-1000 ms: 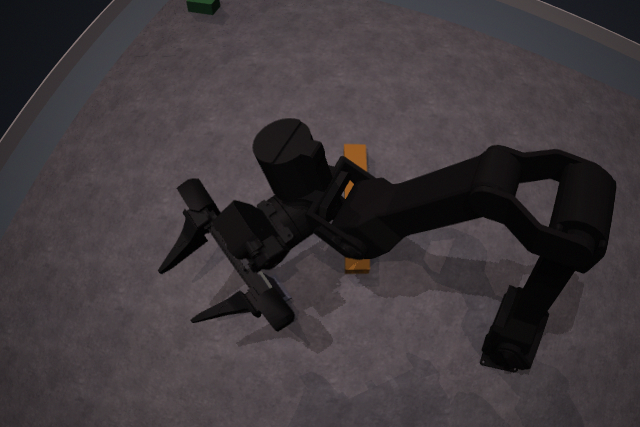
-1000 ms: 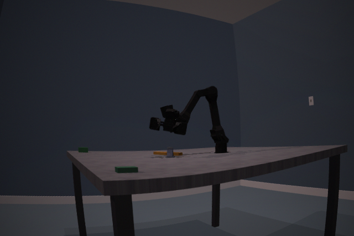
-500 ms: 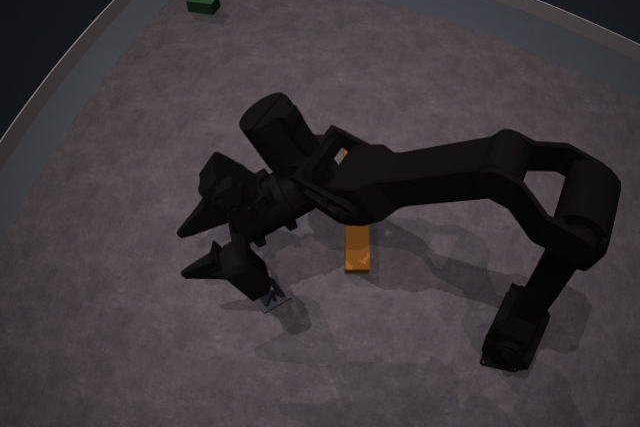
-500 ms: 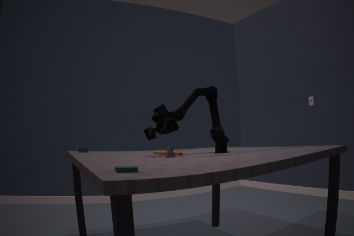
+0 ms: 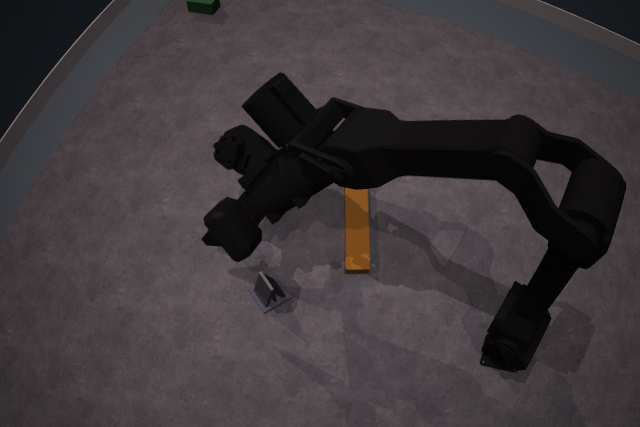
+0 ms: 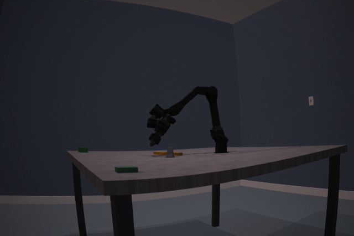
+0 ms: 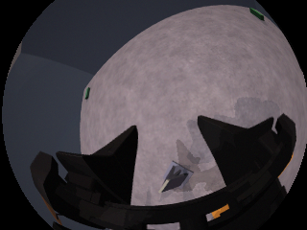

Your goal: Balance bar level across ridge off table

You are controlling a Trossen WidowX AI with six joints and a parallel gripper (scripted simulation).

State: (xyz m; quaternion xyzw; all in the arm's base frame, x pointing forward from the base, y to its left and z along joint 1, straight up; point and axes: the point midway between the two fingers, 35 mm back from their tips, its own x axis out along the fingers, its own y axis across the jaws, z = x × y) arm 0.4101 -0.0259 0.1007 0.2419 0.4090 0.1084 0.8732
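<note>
The orange bar lies 150 mm behind my gripper tip, 130 mm to the right of it and 70 mm below it. Round my gripper tip: flat green block 510 mm to the left, 310 mm ahead, 70 mm below.
</note>
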